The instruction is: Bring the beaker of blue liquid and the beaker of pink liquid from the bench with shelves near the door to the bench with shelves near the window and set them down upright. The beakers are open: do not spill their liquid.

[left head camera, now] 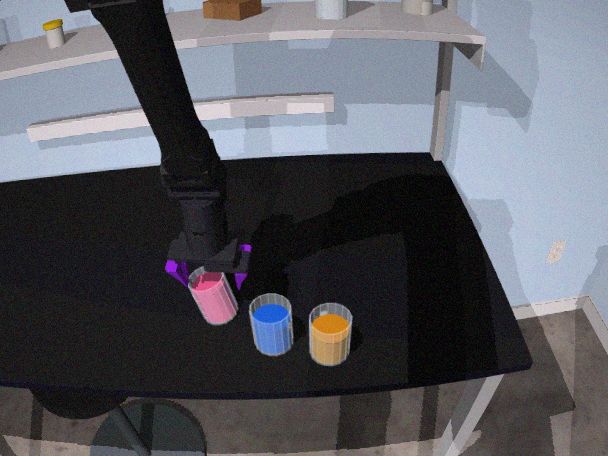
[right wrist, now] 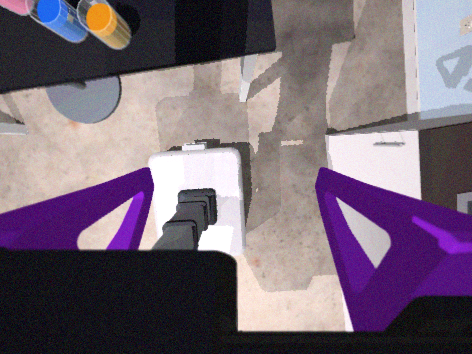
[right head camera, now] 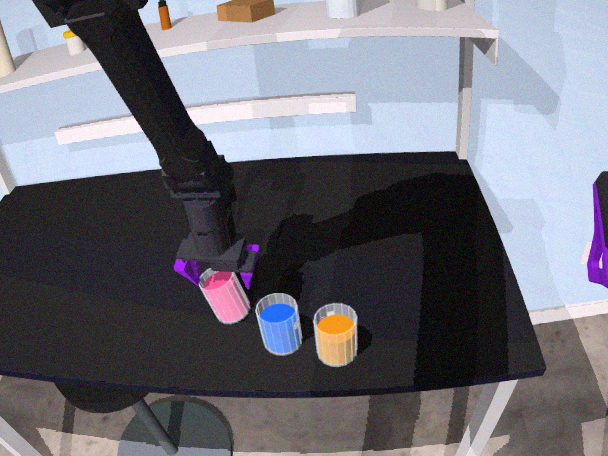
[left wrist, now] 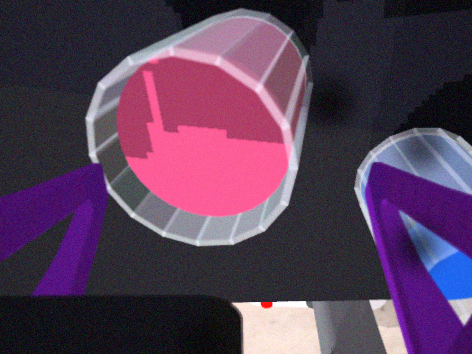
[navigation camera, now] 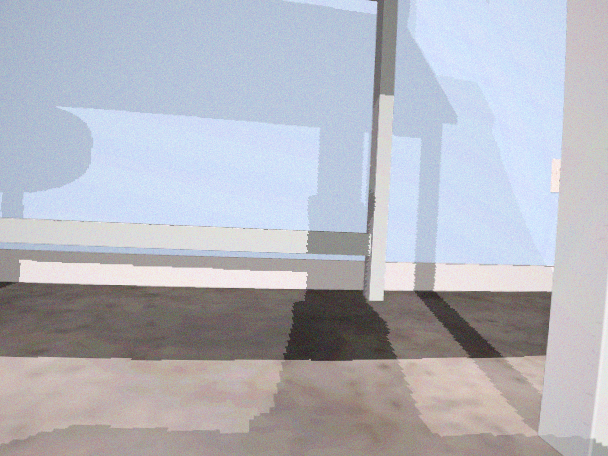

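On the black bench (left head camera: 100,325) (right head camera: 100,325), the pink beaker (left head camera: 216,302) (right head camera: 228,300) (left wrist: 210,165) looks tilted, its rim leaning up-left in the head views. My left gripper (left head camera: 214,286) (right head camera: 222,285) (left wrist: 236,177) is open around its rim side, with one fingertip at or very near the rim. The blue beaker (left head camera: 273,332) (right head camera: 280,332) (right wrist: 60,17) stands upright beside it, close to the other finger; part of it shows in the left wrist view. My right gripper (right wrist: 234,176) is open and empty, away from the bench. The window bench cannot be made out.
An orange beaker (left head camera: 330,342) (right head camera: 336,342) (right wrist: 110,27) stands right of the blue one. Above is a shelf (left head camera: 300,35) (right head camera: 310,34) with a brown box (left head camera: 231,9) (right head camera: 245,10). A stool base (right wrist: 87,102) is under the bench; a white cabinet (right wrist: 370,165) stands right.
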